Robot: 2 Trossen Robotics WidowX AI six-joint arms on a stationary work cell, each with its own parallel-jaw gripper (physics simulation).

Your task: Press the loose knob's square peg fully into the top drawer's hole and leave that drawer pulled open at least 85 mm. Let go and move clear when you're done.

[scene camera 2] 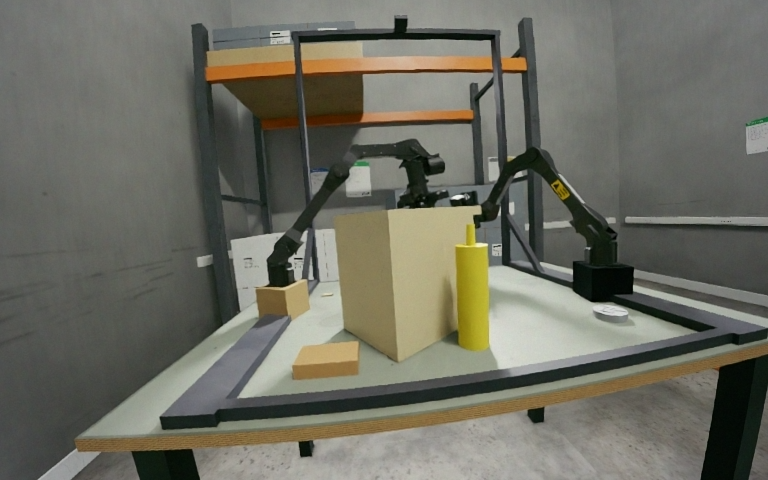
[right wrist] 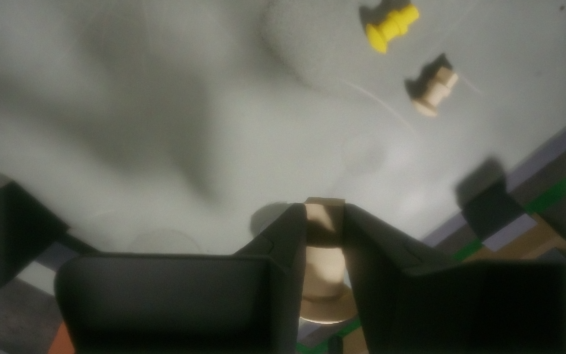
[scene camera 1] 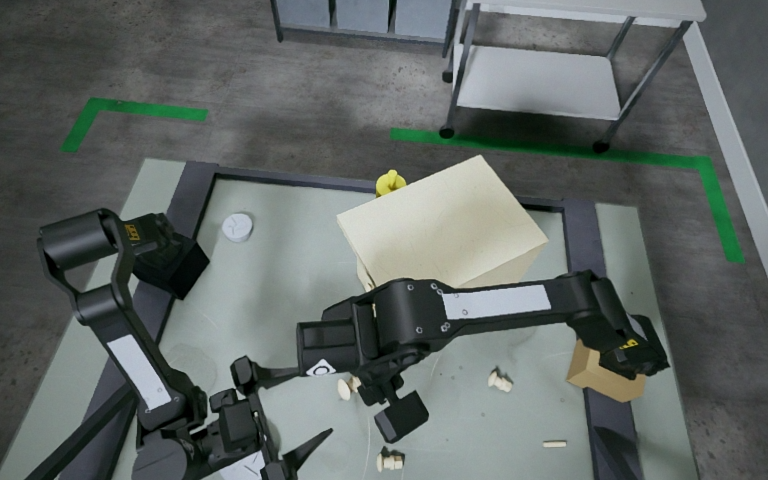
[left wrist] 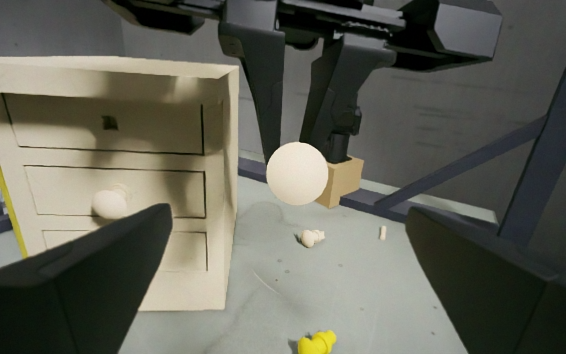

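Pixels of known places: left gripper, fingertip midpoint: (right wrist: 300, 337) (scene camera 1: 320, 397) (left wrist: 291, 216); right gripper, fingertip midpoint: (right wrist: 323, 214) (scene camera 1: 361, 380) (left wrist: 285, 176); left arm's base, link origin: (scene camera 2: 601, 263) (scene camera 1: 160, 252); right arm's base, link origin: (scene camera 2: 281, 284) (scene camera 1: 619, 357) (left wrist: 331, 157).
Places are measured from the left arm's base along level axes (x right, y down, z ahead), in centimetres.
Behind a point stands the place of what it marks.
Note:
The cream cabinet (scene camera 1: 441, 220) @(x -18.7, y -17.9, z 49.8 cm) (scene camera 2: 368, 277) @(x -30.2, y -5.3, z 57.3 cm) (left wrist: 230, 200) @(x -9.5, y -1.2, z 56.9 cm) has its top drawer (left wrist: 160, 122) @(x -6.1, y -13.5, z 47.0 cm) closed, with an empty square hole (left wrist: 109, 123) @(x -10.2, y -12.8, z 43.9 cm). The middle drawer carries a round knob (left wrist: 109, 204) @(x -6.4, y -6.5, z 42.0 cm); the bottom drawer is partly hidden by a left finger. My right gripper (right wrist: 323, 214) @(x 9.3, y -13.3, z 48.0 cm) is shut on the loose cream knob (scene camera 1: 344, 389) @(x 11.8, y -15.6, z 46.5 cm) (left wrist: 297, 173) @(x 12.1, y -14.8, z 45.9 cm) (right wrist: 324, 272) @(x 10.4, y -14.8, z 47.3 cm), in front of and to the side of the cabinet. The knob's square end shows at the fingertips in the right wrist view; its round face points towards the left wrist camera. My left gripper (scene camera 1: 316, 400) @(x 13.9, y -14.2, z 43.7 cm) (left wrist: 291, 216) @(x 13.9, y -14.2, z 43.7 cm) is open and empty, close to the held knob.
Loose cream knobs (scene camera 1: 500, 380) @(x -5.4, y 7.1, z 70.6 cm) (scene camera 1: 390, 461) @(x 15.9, y 7.1, z 56.5 cm) (left wrist: 312, 238) @(x -4.1, y 7.0, z 69.0 cm) (right wrist: 435, 91) @(x 15.7, y 7.2, z 56.3 cm), a yellow knob (left wrist: 317, 343) @(x 8.7, y 7.1, z 55.2 cm) (right wrist: 391, 28) @(x 8.5, y 7.1, z 55.5 cm) and a small peg (scene camera 1: 554, 443) @(x 1.1, y 8.4, z 82.9 cm) (left wrist: 383, 233) @(x 1.6, y 8.3, z 82.3 cm) lie on the table. A yellow cylinder (scene camera 2: 472, 294) @(x -29.9, y -1.8, z 38.1 cm) stands beside the cabinet. A wooden block (scene camera 2: 325, 361) @(x -40.3, y 6.4, z 62.8 cm) and white disc (scene camera 1: 237, 226) @(x -14.4, y 7.4, z 6.4 cm) (scene camera 2: 610, 313) @(x -16.6, y 7.4, z 7.3 cm) lie further off.

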